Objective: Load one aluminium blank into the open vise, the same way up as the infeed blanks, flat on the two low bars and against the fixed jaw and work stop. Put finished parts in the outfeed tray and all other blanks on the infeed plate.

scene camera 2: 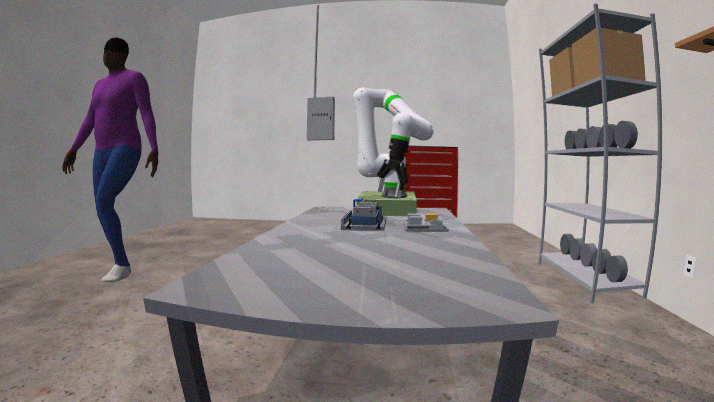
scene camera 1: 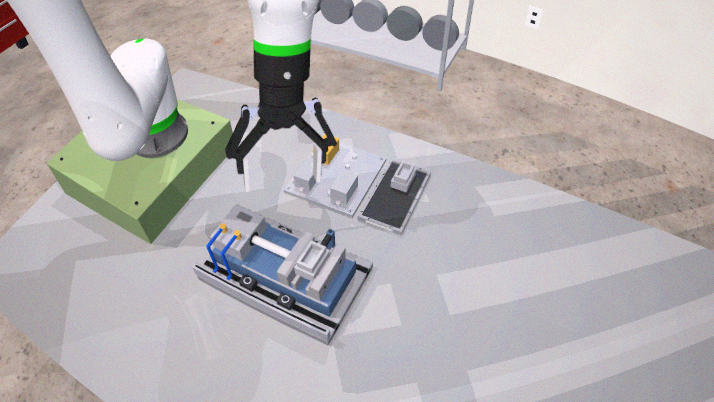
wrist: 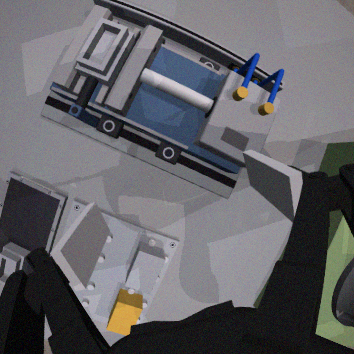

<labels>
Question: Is the gripper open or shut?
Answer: Open.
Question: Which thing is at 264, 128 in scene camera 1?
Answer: The gripper.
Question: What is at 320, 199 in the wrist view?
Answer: The gripper.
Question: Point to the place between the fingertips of the gripper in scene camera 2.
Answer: At 388, 194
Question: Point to an infeed plate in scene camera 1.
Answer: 367, 165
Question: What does the gripper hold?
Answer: Nothing.
</labels>
